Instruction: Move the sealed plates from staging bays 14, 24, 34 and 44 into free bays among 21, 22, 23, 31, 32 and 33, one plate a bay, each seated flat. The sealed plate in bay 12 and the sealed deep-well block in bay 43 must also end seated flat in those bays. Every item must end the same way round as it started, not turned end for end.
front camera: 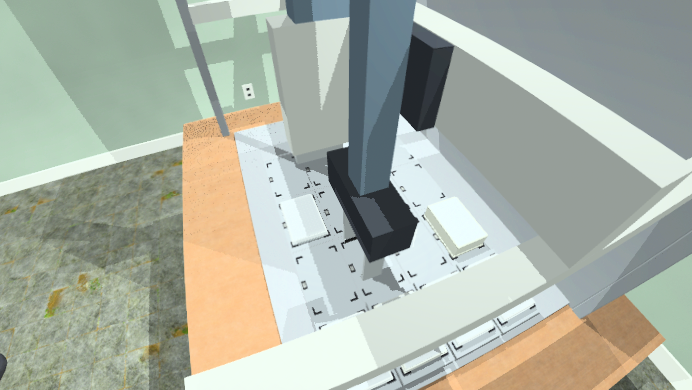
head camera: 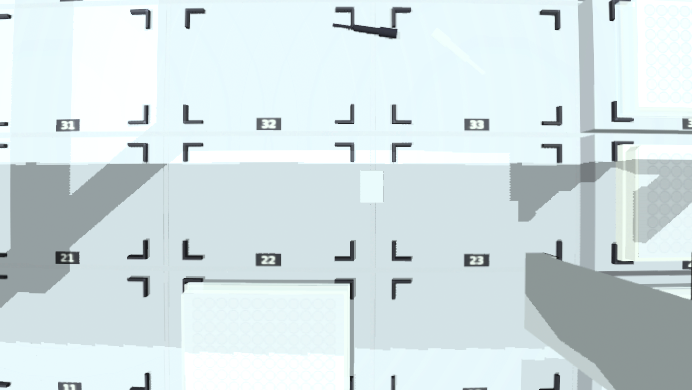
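Where they show: gripper, between the fingertips: (front camera: 361, 256) (head camera: 618, 289); robot's base, origin of its link: (front camera: 267, 164).
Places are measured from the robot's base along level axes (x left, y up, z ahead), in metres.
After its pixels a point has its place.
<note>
The sealed plate in bay 12 (front camera: 304, 220) @(z 0.242, x 0.043, y 0.014 m) (head camera: 265, 330) @(z 0.229, x 0.054, y 0.014 m) lies flat. The pale deep-well block (front camera: 457, 222) @(z 0.397, x 0.361, y 0.042 m) sits in bay 43 on the right in the front view. In the staging column, the bay 34 plate (front camera: 475, 335) @(z 0.617, x 0.254, y 0.028 m) (head camera: 670, 60) @(z 0.521, x 0.252, y 0.029 m) and the bay 24 plate (head camera: 670, 200) @(z 0.520, x 0.152, y 0.029 m) are partly cut off in the head view. The bay 44 plate (front camera: 518, 311) @(z 0.617, x 0.360, y 0.028 m) shows past the front rail. Bays 22 (head camera: 268, 260) @(z 0.228, x 0.104, y 0.000 m), 23 (head camera: 476, 260) @(z 0.392, x 0.104, y 0.000 m), 32 (head camera: 268, 124) @(z 0.228, x 0.211, y 0.000 m) and 33 (head camera: 476, 124) @(z 0.392, x 0.211, y 0.000 m) hold no plate. My gripper (front camera: 359, 259) @(z 0.420, x 0.110, y 0.095 m) is open and empty, above the deck between the bay 12 plate and the block; one grey jaw shows lower right in the head view.
A pale frame rail (front camera: 450, 317) @(z 0.628, x 0.061, y 0.400 m) crosses in front of the deck and hides part of the staging bays. A grey side panel (front camera: 505, 130) stands on the right. A dark stick (head camera: 367, 30) @(z 0.305, x 0.283, y 0.005 m), a pale stick (head camera: 459, 51) @(z 0.377, x 0.267, y 0.005 m) and a white square (head camera: 371, 186) @(z 0.309, x 0.162, y 0.001 m) show on the deck.
</note>
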